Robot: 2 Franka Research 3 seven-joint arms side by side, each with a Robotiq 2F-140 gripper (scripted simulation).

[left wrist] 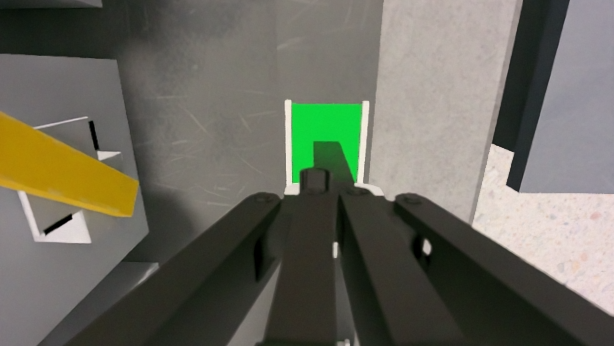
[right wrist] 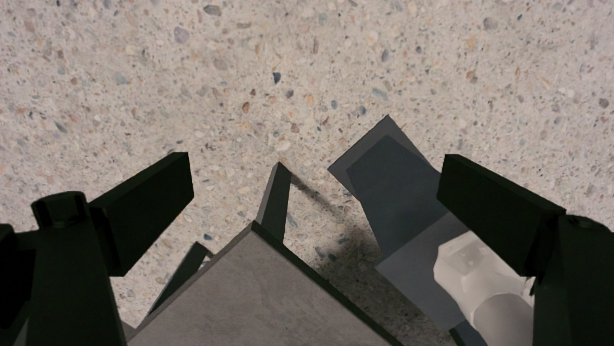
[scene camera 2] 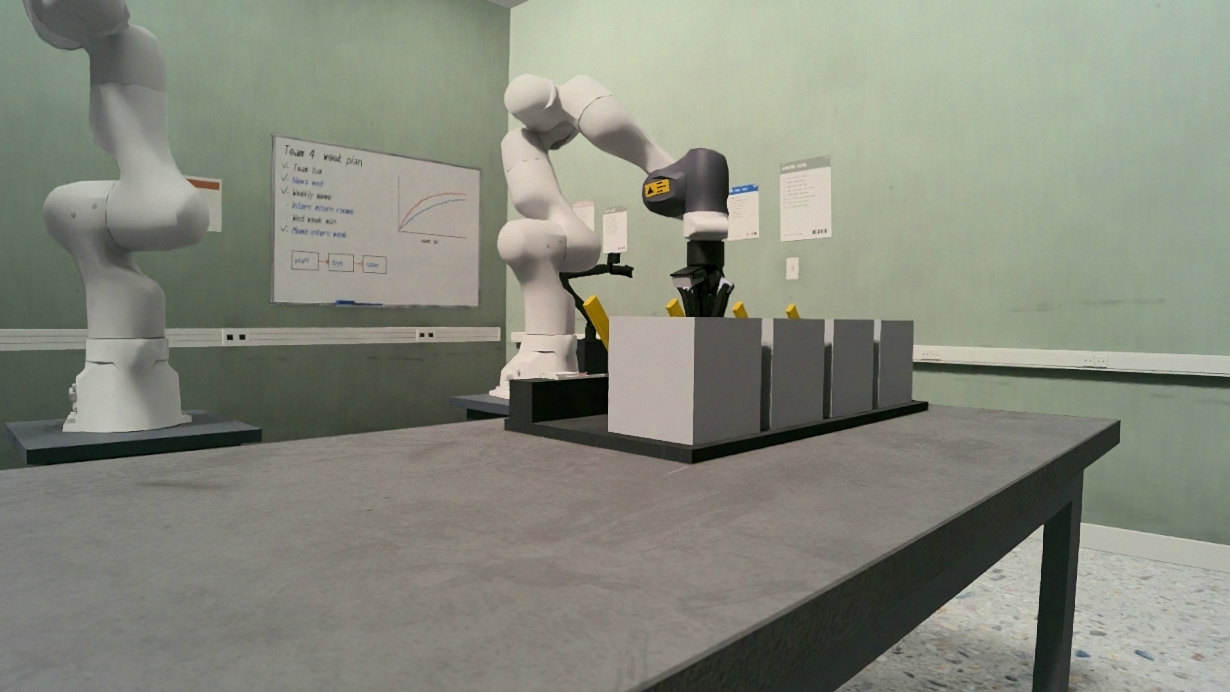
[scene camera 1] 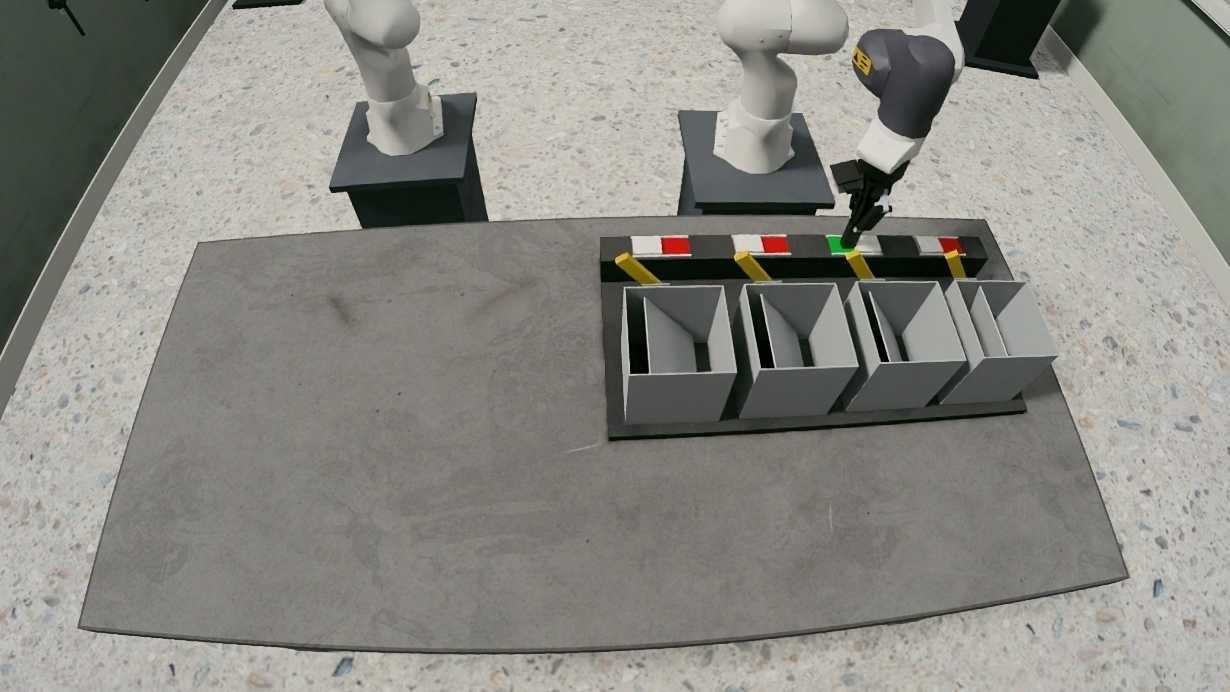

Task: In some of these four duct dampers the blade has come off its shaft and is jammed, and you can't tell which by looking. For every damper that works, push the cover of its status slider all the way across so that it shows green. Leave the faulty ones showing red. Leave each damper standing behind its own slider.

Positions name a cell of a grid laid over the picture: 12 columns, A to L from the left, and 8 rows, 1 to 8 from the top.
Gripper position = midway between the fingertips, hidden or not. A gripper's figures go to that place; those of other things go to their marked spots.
Labels:
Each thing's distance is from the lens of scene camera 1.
my left gripper (scene camera 1: I3): 124 cm
damper (scene camera 1: G4): 103 cm

